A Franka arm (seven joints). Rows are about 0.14 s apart.
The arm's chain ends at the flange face. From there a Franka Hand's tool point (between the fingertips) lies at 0.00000 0.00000 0.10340 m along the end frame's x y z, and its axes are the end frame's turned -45 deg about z.
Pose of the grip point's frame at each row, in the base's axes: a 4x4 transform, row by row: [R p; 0 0 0 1], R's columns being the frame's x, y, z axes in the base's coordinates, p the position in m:
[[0.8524 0.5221 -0.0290 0.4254], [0.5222 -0.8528 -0.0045 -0.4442], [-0.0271 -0.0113 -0.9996 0.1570], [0 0 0 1]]
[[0.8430 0.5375 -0.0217 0.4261], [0.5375 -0.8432 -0.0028 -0.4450], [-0.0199 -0.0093 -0.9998 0.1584], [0 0 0 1]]
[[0.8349 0.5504 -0.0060 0.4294], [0.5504 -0.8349 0.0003 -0.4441], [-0.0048 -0.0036 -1.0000 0.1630], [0 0 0 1]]
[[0.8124 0.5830 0.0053 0.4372], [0.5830 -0.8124 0.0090 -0.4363], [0.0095 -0.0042 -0.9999 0.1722], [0 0 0 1]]
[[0.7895 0.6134 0.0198 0.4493], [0.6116 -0.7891 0.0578 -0.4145], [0.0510 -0.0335 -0.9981 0.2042], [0 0 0 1]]
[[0.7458 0.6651 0.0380 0.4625], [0.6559 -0.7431 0.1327 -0.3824], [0.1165 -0.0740 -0.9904 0.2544], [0 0 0 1]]
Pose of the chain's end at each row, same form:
[[0.9719 -0.2336 -0.0290 0.4284], [-0.2338 -0.9723 -0.0045 -0.4437], [-0.0272 0.0112 -0.9996 0.2604], [0 0 0 1]]
[[0.9762 -0.2160 -0.0217 0.4283], [-0.2162 -0.9763 -0.0028 -0.4447], [-0.0206 0.0075 -0.9998 0.2618], [0 0 0 1]]
[[0.9796 -0.2012 -0.0060 0.4300], [-0.2012 -0.9796 0.0003 -0.4441], [-0.0059 0.0008 -1.0000 0.2664], [0 0 0 1]]
[[0.9867 -0.1622 0.0053 0.4367], [-0.1622 -0.9867 0.0090 -0.4372], [0.0037 -0.0097 -0.9999 0.2756], [0 0 0 1]]
[[0.9920 -0.1245 0.0198 0.4473], [-0.1255 -0.9904 0.0578 -0.4205], [0.0124 -0.0598 -0.9981 0.3074], [0 0 0 1]]
[[0.9977 -0.0571 0.0380 0.4586], [-0.0617 -0.9892 0.1327 -0.3961], [0.0301 -0.1347 -0.9904 0.3568], [0 0 0 1]]

